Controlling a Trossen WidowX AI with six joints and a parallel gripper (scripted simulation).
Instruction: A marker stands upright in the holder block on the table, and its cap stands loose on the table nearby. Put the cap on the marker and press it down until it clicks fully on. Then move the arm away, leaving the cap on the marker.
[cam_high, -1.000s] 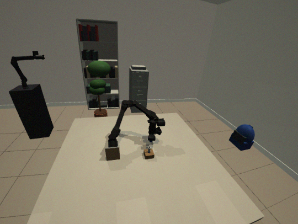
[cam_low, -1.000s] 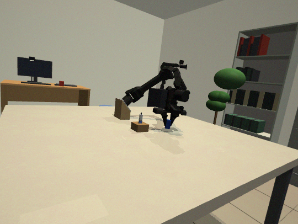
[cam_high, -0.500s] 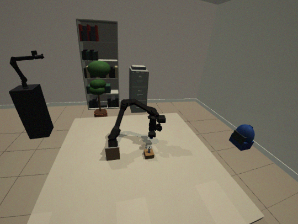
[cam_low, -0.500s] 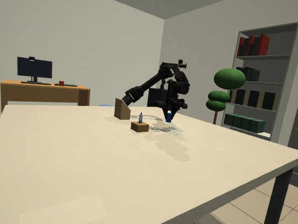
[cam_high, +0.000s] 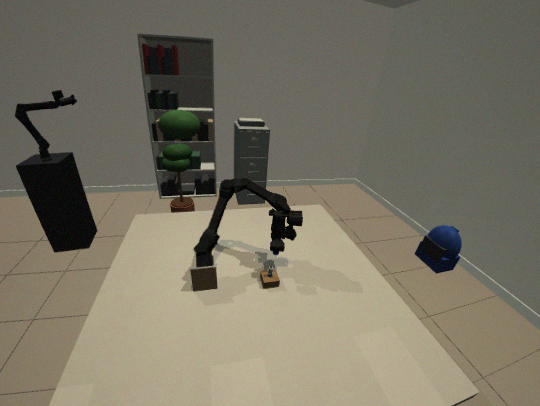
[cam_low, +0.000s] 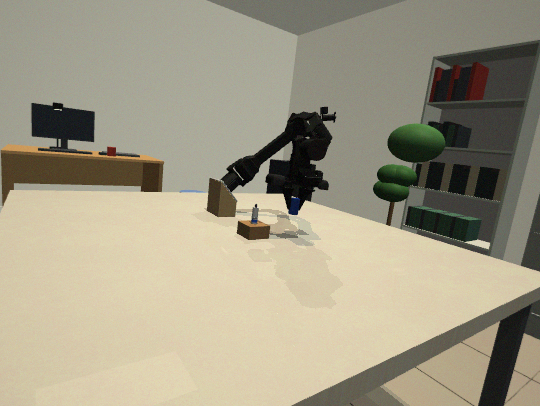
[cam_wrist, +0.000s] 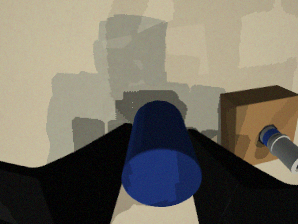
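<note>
The brown holder block lies 6 cm behind my gripper tip, 10 cm to the right of it and 7 cm below it. Round my gripper tip: blue cap 1 cm above.
</note>
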